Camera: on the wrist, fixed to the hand. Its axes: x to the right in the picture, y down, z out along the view.
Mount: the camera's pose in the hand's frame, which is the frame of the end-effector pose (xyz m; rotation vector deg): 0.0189 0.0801 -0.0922 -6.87 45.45 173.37
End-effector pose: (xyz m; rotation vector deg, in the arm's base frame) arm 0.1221 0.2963 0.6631 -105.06 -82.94 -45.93
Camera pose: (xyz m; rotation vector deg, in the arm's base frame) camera 0.1982 0.2196 0.7231 -68.31 110.97 17.02
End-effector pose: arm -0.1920 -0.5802 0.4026 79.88 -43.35 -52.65
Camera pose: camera -0.0950 -0.5567 0.4755 -32.75 -57.76 100.91
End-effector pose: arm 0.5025 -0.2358 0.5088 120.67 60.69 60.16
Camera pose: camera 0.4653 -0.2513 0.6256 -39.16 99.43 -68.62
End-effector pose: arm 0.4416 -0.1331 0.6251 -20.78 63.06 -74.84
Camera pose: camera 0.4119 -0.0943 0.5116 83.89 48.81 85.23
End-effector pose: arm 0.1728 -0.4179 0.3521 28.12 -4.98 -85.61
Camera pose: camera 0.2816 -0.4124 0.2938 13.77 -1.17 94.54
